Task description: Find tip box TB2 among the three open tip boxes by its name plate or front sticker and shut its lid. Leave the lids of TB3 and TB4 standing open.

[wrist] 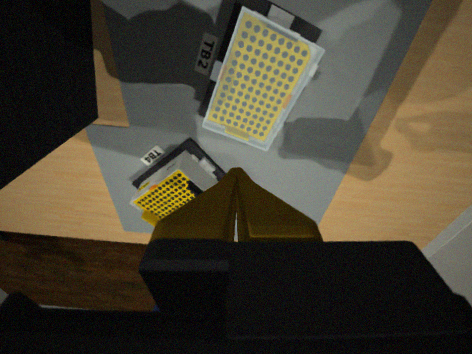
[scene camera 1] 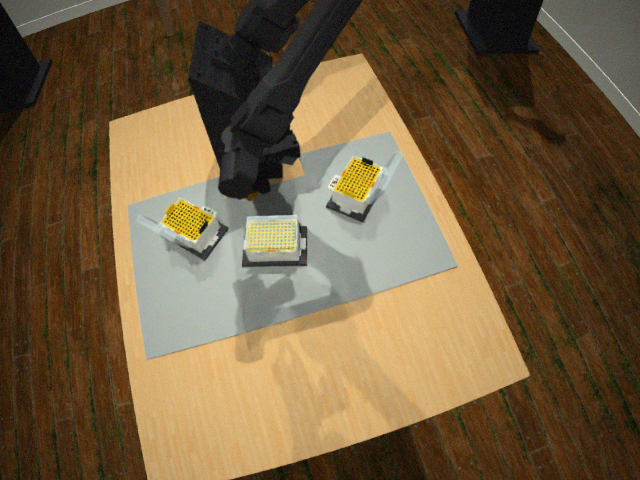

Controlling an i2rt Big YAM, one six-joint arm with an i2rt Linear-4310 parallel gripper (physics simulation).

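Pixels of known places: gripper, between the fingertips: (wrist: 236,176) (scene camera 1: 252,199); arm's base, origin of its link: (scene camera 1: 232,60).
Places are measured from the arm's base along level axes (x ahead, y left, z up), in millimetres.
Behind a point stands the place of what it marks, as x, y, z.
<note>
Tip box TB2 (scene camera 1: 272,237) @[348, 49, -239] (wrist: 260,75) @[330, 63, -239] is the middle box; its name plate (wrist: 205,54) @[265, 53, -314] reads TB2 in the wrist view. Its clear lid lies flat over the yellow tip rack, shut. Tip box TB4 (scene camera 1: 187,221) @[265, -163, -259] (wrist: 167,194) @[251, -151, -260] is the left box in the scene view, with its clear lid (scene camera 1: 155,225) @[326, -208, -164] standing open. Tip box TB3 (scene camera 1: 357,180) @[202, 267, -259] is the right box, its clear lid (scene camera 1: 390,173) @[252, 333, -174] also standing open. My gripper (scene camera 1: 252,196) @[319, 23, -120] (wrist: 236,176) @[319, 23, -120] is shut and empty, above the mat behind TB2, apart from the boxes. The arm partly hides it in the scene view.
The boxes stand in dark holders on a grey mat (scene camera 1: 196,310) @[478, -152, -316] on the wooden table (scene camera 1: 413,361) @[653, 330, -319]. The TB4 name plate (wrist: 152,155) @[207, -122, -314] lies beside its holder. The black arm base stands at the back of the table. Arm shadows fall across the mat.
</note>
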